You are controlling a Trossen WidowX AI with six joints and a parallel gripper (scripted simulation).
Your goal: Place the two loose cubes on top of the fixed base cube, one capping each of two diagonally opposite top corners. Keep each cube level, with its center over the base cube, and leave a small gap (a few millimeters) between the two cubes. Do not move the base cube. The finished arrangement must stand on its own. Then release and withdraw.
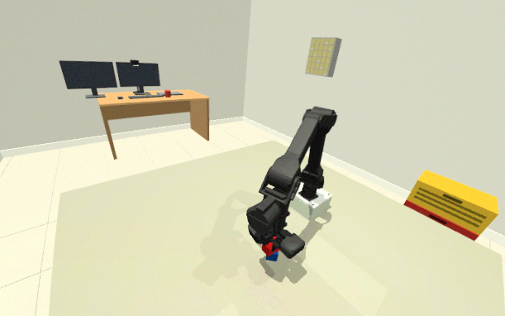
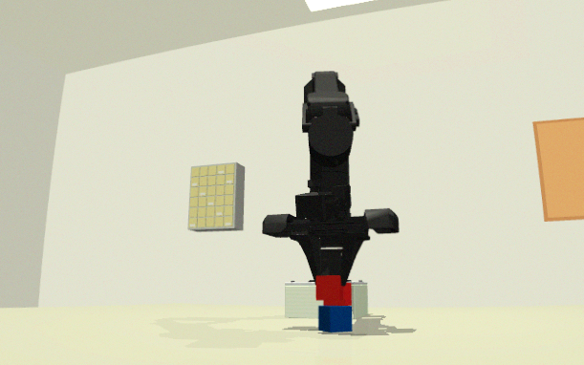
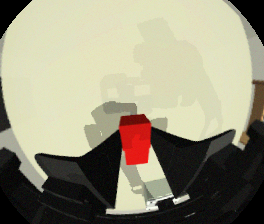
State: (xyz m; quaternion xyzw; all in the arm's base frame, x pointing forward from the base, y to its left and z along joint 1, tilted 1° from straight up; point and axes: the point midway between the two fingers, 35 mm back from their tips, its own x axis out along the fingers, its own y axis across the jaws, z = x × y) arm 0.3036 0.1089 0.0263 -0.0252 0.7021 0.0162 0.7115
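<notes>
The red cube is 40 mm behind my gripper tip and 10 mm below it. From my gripper tip the other things lie so: blue base cube (50 mm below, 20 mm behind).
</notes>
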